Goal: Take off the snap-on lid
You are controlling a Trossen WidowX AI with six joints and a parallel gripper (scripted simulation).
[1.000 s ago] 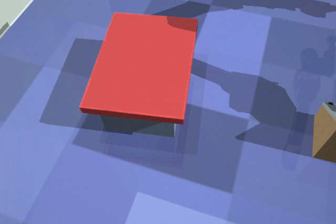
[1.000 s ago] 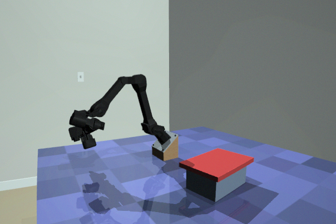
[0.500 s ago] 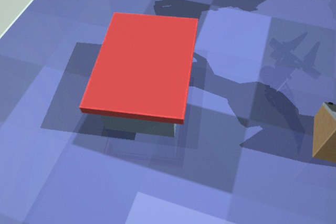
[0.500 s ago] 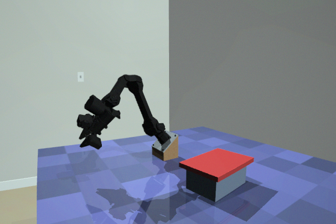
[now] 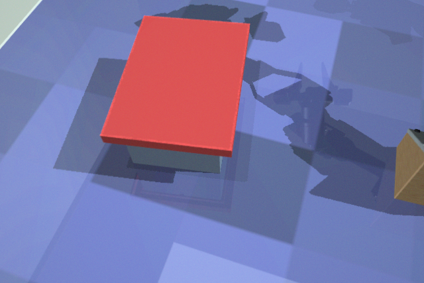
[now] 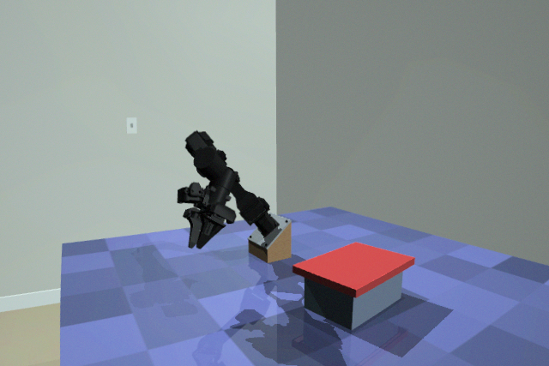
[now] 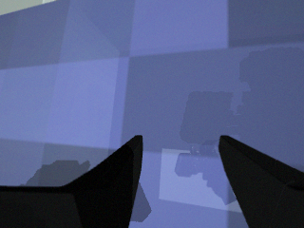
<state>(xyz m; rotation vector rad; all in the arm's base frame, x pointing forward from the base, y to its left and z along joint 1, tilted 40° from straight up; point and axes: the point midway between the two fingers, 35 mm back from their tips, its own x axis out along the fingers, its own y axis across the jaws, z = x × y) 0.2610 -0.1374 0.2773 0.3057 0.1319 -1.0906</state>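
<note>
The red lid lies 360 mm to the left of my gripper tip, 130 mm ahead of it and 50 mm below it. The rest, counted from my gripper tip: grey storage box (360 mm to the left, 130 mm ahead, 100 mm below).
</note>
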